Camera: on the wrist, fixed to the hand. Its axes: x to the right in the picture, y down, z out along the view.
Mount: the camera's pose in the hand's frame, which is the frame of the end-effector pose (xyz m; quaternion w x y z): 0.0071 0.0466 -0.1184 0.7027 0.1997 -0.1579 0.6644
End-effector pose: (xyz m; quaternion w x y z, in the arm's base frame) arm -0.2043 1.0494 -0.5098 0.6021 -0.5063 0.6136 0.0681
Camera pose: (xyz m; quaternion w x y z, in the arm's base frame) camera -0.3147 0.9858 -0.5086 0.5758 0.1829 0.6861 0.4053
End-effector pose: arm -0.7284 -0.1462 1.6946 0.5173 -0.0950 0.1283 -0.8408
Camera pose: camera -0.7268 -0.1588 1.5678 0.9613 -0.0110 -0.0963 -0.2577
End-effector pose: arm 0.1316 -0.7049 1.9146 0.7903 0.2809 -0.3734 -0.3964
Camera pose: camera 0.2502 -0.6687 1.8850 0.7036 0.0445 -0.6529 0.2767
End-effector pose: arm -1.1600 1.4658 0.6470 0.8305 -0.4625 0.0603 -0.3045
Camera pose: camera -1.1785 1.3932 0.5439 0.8878 -0.1672 0.1577 0.3988
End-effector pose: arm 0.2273 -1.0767 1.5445 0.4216 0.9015 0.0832 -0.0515
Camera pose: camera 0.2460 -1.0143 1.6540 0.1636 0.7648 -0.6173 0.0850
